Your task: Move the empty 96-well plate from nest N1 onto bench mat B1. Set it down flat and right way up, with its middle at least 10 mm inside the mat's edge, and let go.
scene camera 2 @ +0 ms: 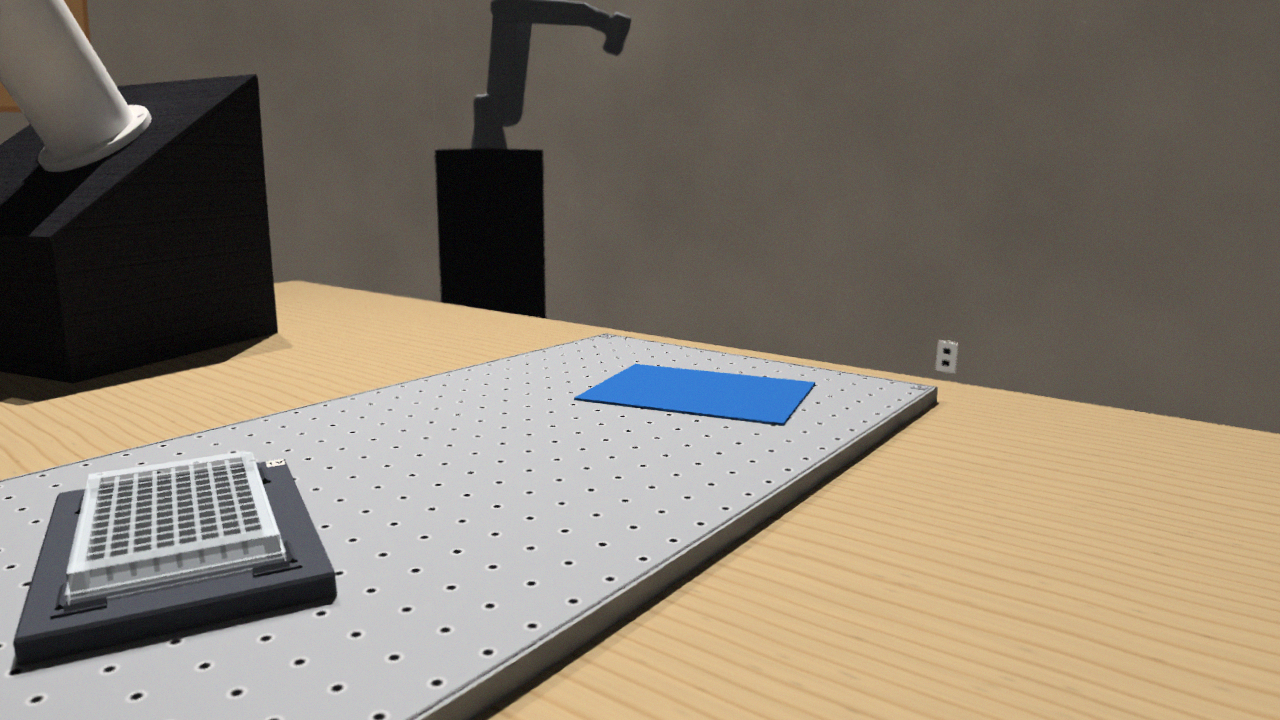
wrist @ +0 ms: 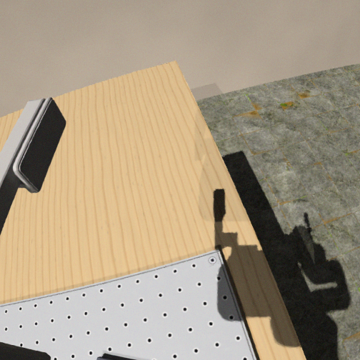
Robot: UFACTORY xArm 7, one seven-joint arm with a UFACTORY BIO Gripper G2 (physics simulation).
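Frame: origin at the arm's base, x back, y up, z left, level; metres.
Where they show: arm's base, link origin: [scene camera 2: 97, 141].
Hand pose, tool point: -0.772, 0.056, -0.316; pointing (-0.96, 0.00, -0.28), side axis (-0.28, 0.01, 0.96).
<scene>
Things, the pixels of their top centre, and the offset from my tool point, as dx, dy, dz. "pt": a spot on its surface instead. Level surfaces: height alone.
- clear 96-well plate, top centre: [scene camera 2: 174, 501] +0.142, -0.247, +0.133
- dark nest N1, surface spot: [scene camera 2: 302, 537] pt +0.087, -0.261, +0.169
- Bench mat B1, surface height: dy -0.271
- perforated grey board, surface height: dy -0.273
- wooden table, surface height: dy -0.286
The clear 96-well plate [scene camera 2: 174, 510] sits flat and right way up in the dark nest N1 [scene camera 2: 302, 537] at the lower left of the scene view. Bench mat B1 [scene camera 2: 698, 392], a flat blue rectangle, lies near the far end of the board with nothing on it. My gripper [wrist: 36, 247] is open and empty in the wrist view, with one finger at the left and part of the other at the lower left corner. It is above the bench, apart from the plate. The gripper does not show in the scene view. Neither the plate nor the mat can be made out in the wrist view.
The perforated grey board [scene camera 2: 501, 537] [wrist: 150, 320] lies on the wooden table [scene camera 2: 1029, 555] [wrist: 125, 175]. A black pedestal [scene camera 2: 170, 241] carries the white arm base [scene camera 2: 71, 89]. A dark edge [wrist: 120, 357] of something unclear shows at the wrist view's bottom. Arm shadows fall across the table's edge and floor.
</scene>
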